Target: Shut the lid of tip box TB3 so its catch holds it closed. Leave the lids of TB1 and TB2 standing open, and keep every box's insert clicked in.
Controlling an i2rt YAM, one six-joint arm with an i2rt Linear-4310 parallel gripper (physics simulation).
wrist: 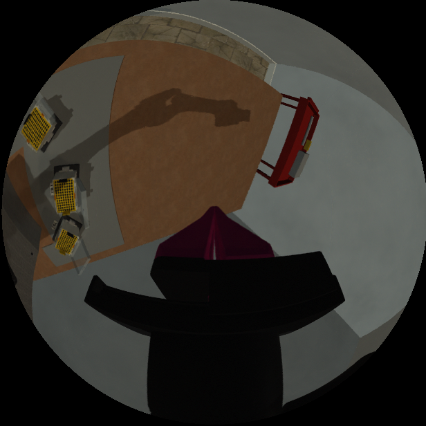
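Note:
Three tip boxes with yellow inserts stand at the left of the wrist view. The upper box [37,127] is turned at an angle, and a pale clear lid panel shows along its upper right side. The middle box [65,194] has a clear panel at its right side. The lower box [67,241] has a clear lid sticking out to its lower right. The labels are too small to read, so I cannot tell which box is TB3. The inserts appear seated inside the boxes. My gripper [214,212] is shut and empty, its dark magenta fingers together, well to the right of the boxes.
The boxes stand on a grey mat [100,150] on a brown table top [185,165]. A red rack [291,145] holding grey and yellow items is off the table's right edge. A stone strip [175,32] runs behind the table. The arm's shadow crosses the table.

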